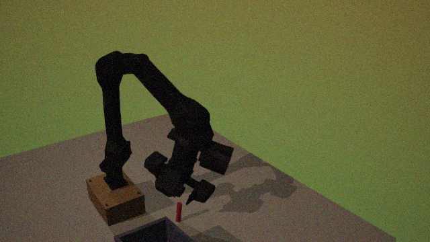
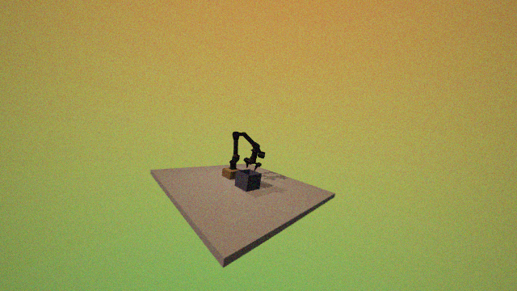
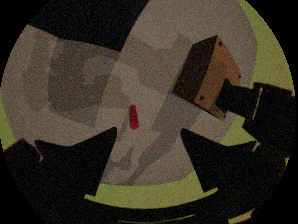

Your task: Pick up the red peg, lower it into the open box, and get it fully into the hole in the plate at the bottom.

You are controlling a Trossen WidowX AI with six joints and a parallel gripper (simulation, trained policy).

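The red peg lies 2 cm ahead of my gripper tip, 1 cm to the left of it and 6 cm below it. The rest, counted from my gripper tip: grey plate 16 cm ahead, 18 cm to the right, 6 cm below.
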